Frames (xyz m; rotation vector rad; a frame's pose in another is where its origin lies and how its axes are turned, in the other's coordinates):
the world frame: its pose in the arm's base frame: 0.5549 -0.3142 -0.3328 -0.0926 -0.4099 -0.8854
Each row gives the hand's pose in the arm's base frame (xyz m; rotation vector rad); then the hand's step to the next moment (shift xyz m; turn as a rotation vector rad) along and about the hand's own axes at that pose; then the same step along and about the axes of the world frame.
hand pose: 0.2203 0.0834 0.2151 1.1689 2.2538 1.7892
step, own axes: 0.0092 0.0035 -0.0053 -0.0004 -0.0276 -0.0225
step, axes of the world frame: -0.0015 -0.0041 0.0103 -0.0051 -0.0331 -0.0121
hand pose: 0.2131 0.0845 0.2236 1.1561 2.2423 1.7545
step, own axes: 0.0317 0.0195 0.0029 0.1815 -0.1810 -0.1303
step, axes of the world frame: -0.0120 0.0079 0.0345 -0.1678 -0.2286 0.0475
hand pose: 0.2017 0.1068 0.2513 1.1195 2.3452 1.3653
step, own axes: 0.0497 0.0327 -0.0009 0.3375 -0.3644 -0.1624
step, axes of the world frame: -0.0280 0.0168 0.0497 -0.3553 -0.3820 0.0296
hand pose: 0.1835 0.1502 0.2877 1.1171 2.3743 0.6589
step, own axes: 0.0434 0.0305 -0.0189 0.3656 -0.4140 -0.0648
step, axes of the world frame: -0.0350 0.0184 0.0401 -0.4055 -0.3738 -0.0713
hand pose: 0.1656 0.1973 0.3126 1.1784 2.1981 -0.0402
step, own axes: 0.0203 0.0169 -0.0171 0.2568 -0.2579 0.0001
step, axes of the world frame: -0.0219 0.0168 0.0151 -0.2724 -0.2242 -0.0893
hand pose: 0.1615 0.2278 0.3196 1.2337 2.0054 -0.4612
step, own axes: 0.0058 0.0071 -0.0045 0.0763 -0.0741 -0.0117
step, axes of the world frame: -0.0059 0.0083 0.0008 -0.0854 -0.0623 -0.0163
